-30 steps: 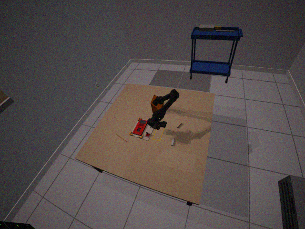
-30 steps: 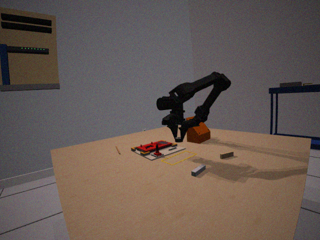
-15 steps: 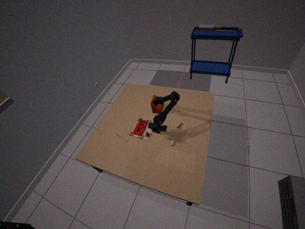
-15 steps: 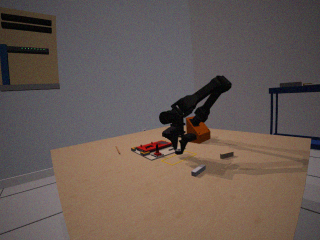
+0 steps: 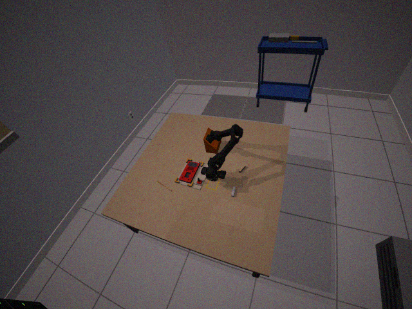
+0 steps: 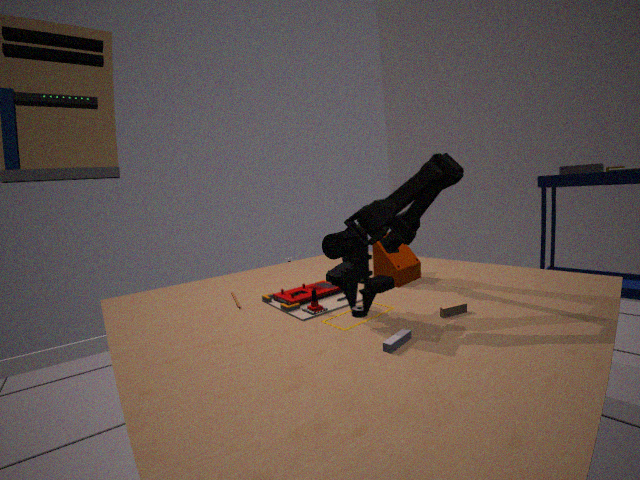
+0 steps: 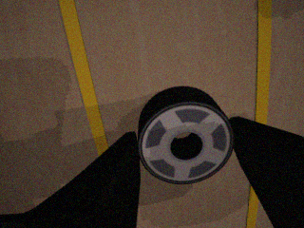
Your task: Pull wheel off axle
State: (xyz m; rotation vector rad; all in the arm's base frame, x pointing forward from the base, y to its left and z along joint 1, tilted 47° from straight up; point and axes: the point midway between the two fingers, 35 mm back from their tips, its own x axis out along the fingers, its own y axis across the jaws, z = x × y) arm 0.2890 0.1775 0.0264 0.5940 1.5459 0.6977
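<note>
The wheel is right at my gripper tip. Round my gripper tip: grey block (18 cm to the left, 7 cm ahead); then brown block (18 cm to the left, 15 cm behind); then thin stick (38 cm to the right, 18 cm ahead, 1 cm below).
</note>
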